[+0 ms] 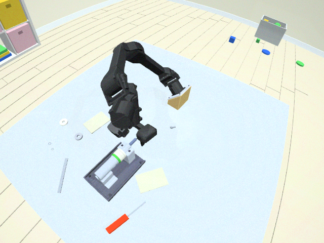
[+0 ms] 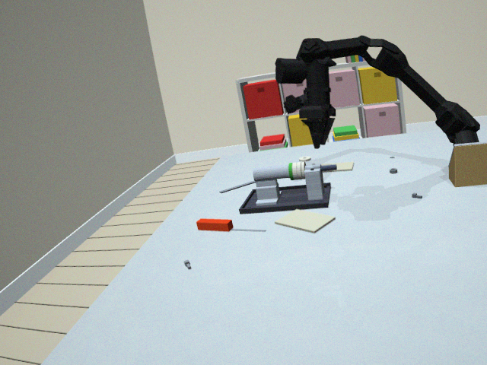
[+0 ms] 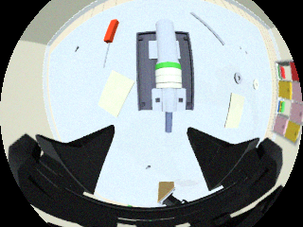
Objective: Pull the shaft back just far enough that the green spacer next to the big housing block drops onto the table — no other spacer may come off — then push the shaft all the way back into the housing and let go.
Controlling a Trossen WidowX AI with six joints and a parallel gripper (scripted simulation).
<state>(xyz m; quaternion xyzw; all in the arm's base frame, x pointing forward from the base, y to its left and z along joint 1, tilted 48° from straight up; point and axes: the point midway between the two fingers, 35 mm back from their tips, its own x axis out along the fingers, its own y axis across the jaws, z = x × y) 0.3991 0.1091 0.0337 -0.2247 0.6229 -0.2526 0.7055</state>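
The grey-blue shaft is 40 mm ahead of my gripper tip, 30 mm to the right of it and 60 mm below it. Round my gripper tip: white spacer: 60 mm ahead, 20 mm to the right, 60 mm below; then green spacer: 90 mm ahead, 20 mm to the right, 60 mm below; then red-handled screwdriver: 220 mm ahead, 140 mm to the left, 140 mm below.
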